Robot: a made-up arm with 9 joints.
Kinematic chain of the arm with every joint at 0, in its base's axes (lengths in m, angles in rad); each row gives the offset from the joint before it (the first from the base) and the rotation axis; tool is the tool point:
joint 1: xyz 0 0 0.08 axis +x
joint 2: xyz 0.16 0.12 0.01 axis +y
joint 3: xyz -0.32 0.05 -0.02 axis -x
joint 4: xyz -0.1 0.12 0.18 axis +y
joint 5: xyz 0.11 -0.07 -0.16 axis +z
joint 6: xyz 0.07 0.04 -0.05 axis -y
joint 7: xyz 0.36 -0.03 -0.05 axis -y
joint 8: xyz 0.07 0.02 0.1 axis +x
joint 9: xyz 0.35 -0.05 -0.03 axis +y
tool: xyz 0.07 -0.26 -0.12
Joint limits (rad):
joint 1: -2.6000..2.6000
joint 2: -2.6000..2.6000
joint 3: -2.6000..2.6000
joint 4: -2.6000..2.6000
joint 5: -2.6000..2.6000
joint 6: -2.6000..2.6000
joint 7: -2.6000..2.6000
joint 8: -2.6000..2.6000
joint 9: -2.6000..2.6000
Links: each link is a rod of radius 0.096 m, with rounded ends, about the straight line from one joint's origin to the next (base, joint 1, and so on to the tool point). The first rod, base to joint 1, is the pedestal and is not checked.
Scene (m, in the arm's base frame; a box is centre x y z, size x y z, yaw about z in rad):
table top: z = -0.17
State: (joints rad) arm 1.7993 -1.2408 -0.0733 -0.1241 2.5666 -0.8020 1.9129 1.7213 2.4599
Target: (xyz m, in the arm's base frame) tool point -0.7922 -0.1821 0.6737
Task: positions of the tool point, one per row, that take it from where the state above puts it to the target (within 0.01 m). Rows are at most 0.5 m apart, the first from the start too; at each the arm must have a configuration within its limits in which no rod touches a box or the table.
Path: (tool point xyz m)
1: -0.2588 0.5065 0.8780
2: -0.5769 0.1948 0.8619
3: -0.7922 -0.1822 0.6737

